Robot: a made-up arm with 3 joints. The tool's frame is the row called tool.
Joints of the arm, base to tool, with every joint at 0 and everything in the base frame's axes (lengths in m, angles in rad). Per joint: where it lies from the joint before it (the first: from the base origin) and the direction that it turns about. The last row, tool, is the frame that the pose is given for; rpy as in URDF.
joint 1: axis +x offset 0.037 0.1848 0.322
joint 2: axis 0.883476 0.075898 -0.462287 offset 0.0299 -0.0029 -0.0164
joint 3: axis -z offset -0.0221 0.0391 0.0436
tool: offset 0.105 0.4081 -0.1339 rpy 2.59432 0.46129 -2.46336
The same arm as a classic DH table. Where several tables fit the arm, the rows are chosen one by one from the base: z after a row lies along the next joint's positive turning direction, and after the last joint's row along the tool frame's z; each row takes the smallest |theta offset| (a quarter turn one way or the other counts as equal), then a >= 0, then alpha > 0; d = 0 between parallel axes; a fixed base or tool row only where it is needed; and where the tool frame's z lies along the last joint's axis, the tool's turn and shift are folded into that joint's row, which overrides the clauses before.
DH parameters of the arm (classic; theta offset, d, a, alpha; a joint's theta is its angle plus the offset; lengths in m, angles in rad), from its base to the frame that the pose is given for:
base (fixed): 1.5708 0.3220 0.1848 1.5708
joint 1: 0.1627 0.0373 -0.0055 0.4876
joint 2: -0.1837 0.0125 0.0408 1.0902
joint 3: -1.5325 -0.3778 -0.1242 -0.7002
tool (fixed): -0.7625 0.6249 0.0000 0.0000

